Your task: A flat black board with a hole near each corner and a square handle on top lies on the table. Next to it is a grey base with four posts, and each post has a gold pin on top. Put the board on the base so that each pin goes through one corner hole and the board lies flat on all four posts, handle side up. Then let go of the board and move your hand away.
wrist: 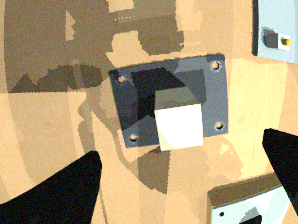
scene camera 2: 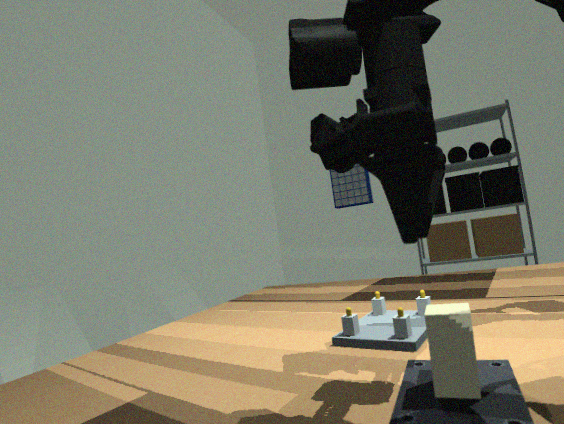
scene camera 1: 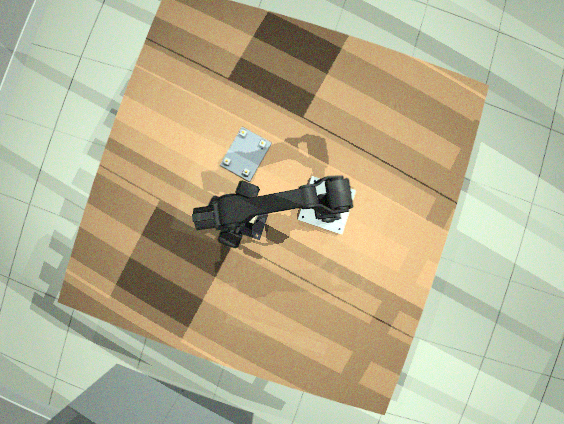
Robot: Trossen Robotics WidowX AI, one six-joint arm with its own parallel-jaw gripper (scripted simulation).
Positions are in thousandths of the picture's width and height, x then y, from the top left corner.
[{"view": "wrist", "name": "gripper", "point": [622,667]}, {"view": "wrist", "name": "black board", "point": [599,462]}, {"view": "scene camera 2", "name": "gripper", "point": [738,567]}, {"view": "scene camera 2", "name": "black board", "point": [804,895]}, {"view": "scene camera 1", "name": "gripper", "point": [428,506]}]
